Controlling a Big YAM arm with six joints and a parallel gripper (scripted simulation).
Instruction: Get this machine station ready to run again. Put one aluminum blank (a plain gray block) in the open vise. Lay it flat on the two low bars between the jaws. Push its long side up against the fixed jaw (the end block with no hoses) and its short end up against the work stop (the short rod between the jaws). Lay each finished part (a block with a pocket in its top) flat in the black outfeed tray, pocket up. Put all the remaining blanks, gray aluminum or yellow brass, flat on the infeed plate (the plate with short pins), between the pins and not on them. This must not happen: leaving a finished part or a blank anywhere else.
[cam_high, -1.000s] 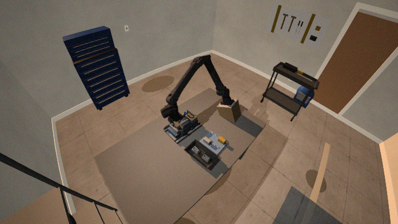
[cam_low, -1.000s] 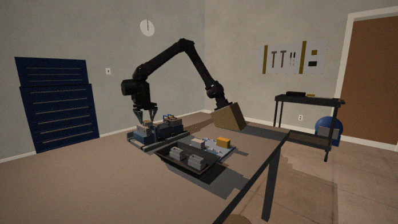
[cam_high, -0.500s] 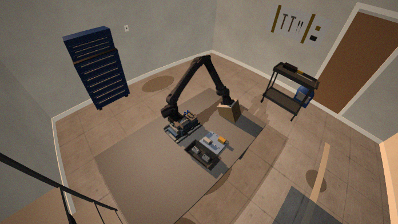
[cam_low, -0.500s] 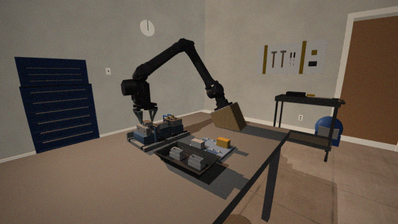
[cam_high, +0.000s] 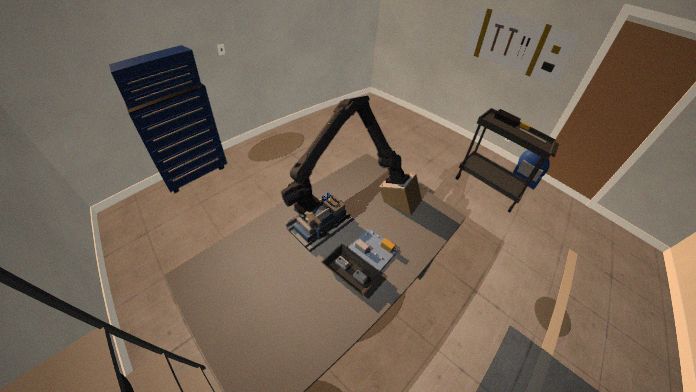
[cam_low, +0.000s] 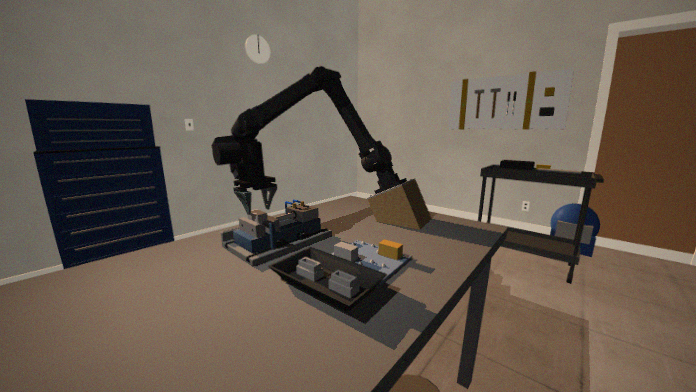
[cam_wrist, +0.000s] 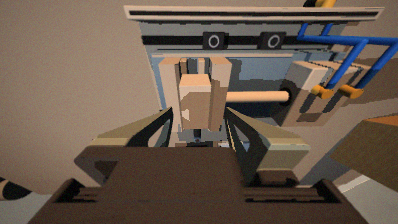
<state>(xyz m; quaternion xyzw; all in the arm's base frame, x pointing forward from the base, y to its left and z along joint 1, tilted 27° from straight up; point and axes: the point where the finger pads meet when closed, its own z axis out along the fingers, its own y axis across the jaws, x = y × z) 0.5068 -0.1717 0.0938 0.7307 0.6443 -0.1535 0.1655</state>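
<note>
My gripper is now 7 cm past the vise, 1 cm to the right of it and 8 cm above it. From my hand the other things lie so: yellow brass blank 16 cm behind, 36 cm to the left, 10 cm below.
</note>
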